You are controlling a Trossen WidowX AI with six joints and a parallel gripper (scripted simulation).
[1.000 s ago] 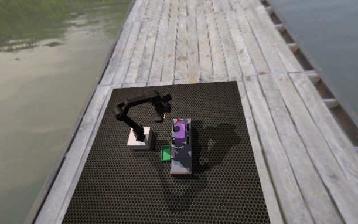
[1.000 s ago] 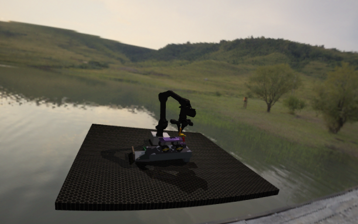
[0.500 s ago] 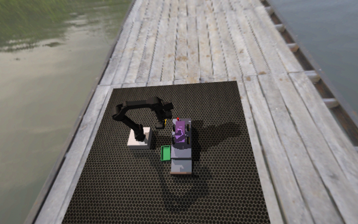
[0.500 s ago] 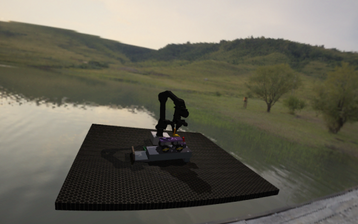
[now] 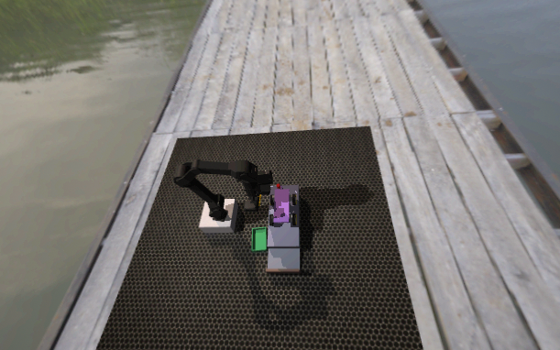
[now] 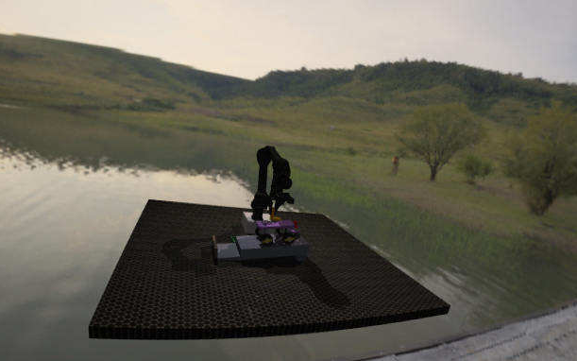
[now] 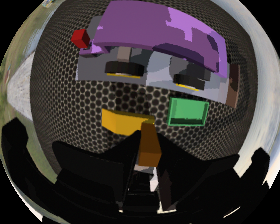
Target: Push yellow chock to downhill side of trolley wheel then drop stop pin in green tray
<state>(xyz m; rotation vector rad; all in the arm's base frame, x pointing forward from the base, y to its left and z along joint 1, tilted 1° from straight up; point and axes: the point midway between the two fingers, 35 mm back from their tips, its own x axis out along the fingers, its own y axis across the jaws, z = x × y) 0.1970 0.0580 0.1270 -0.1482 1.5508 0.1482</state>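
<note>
The red-headed stop pin is 80 mm ahead of my gripper tip, 120 mm to the left of it and 30 mm below it. Round my gripper tip: purple trolley 120 mm ahead, 10 mm to the left, 50 mm below; then yellow chock 20 mm to the left, 10 mm below; then grey ramp 120 mm ahead, 10 mm to the left, 110 mm below.
</note>
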